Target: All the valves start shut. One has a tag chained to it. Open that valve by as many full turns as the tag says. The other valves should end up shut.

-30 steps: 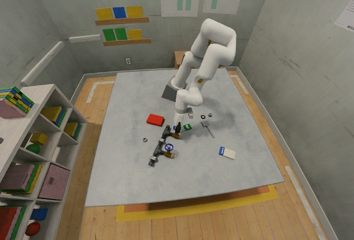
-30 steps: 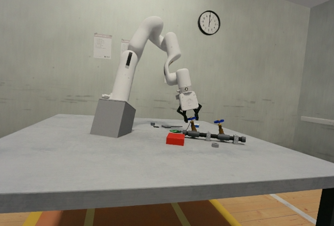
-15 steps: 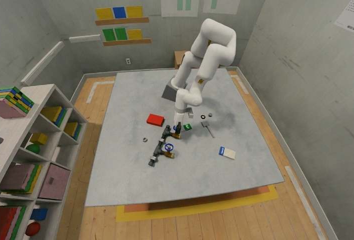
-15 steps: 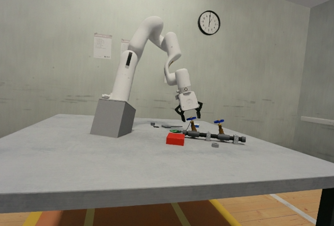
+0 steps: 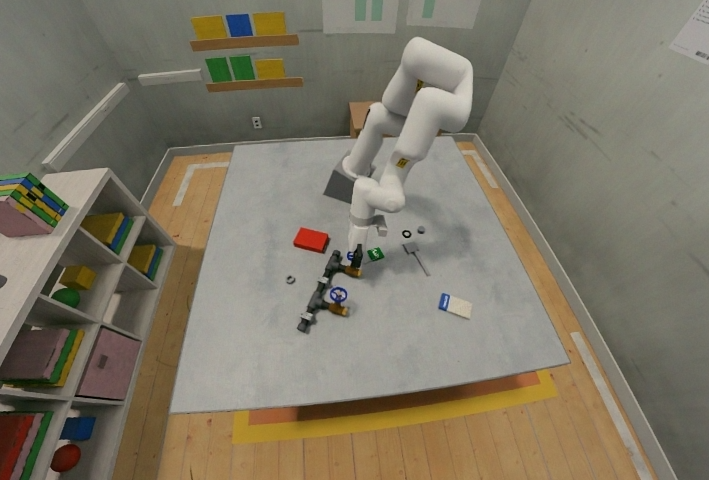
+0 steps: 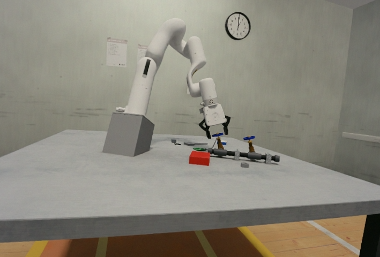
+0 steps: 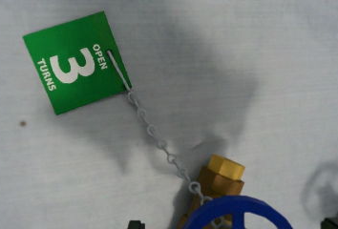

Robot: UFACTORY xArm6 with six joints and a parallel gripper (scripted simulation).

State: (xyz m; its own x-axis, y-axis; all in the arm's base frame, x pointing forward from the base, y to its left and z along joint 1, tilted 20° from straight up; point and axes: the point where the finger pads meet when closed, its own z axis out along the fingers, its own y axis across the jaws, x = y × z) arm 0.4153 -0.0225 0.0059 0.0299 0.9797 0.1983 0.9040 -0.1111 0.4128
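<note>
Now: the green tag 90 mm to the left of my hand, 90 mm below it and 60 mm behind it. From my hand the other things lie so: grey nut: 240 mm to the right, 90 mm below, 40 mm ahead; red block: 170 mm to the right, 130 mm behind, 80 mm below; grey flat tool: 250 mm to the left, 90 mm below, 50 mm behind.
</note>
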